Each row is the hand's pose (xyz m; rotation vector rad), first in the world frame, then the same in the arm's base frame.
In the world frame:
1: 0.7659 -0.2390 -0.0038 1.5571 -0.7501 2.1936
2: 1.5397 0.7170 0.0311 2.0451 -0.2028 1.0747
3: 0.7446 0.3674 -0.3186 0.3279 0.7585 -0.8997
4: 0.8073 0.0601 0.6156 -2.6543 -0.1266 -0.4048
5: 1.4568 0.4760 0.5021 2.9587 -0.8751 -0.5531
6: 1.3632 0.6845 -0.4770 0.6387 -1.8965 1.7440
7: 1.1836 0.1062 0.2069 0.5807 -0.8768 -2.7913
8: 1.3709 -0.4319 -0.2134 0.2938 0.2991 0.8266
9: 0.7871 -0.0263 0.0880 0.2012 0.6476 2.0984
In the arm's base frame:
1: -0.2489 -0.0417 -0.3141 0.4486 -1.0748 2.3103
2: 0.6771 0.4973 0.2908 1.3626 -0.9417 1.3943
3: 0.2041 0.4295 -0.5144 0.7280 -0.0167 -1.1721
4: -0.4552 0.3503 0.2137 -2.4740 0.3076 -1.4990
5: 0.2300 0.4278 0.5774 -2.5224 1.4411 -0.5044
6: 0.8505 0.4217 -0.2137 -0.5148 -2.1401 1.8123
7: 0.0576 0.1430 0.1441 -1.1495 1.0289 2.1589
8: 0.1850 -0.5065 -0.1072 -0.0152 -0.3860 0.3890
9: -0.1923 0.1591 -0.2112 -0.3775 0.2204 1.5166

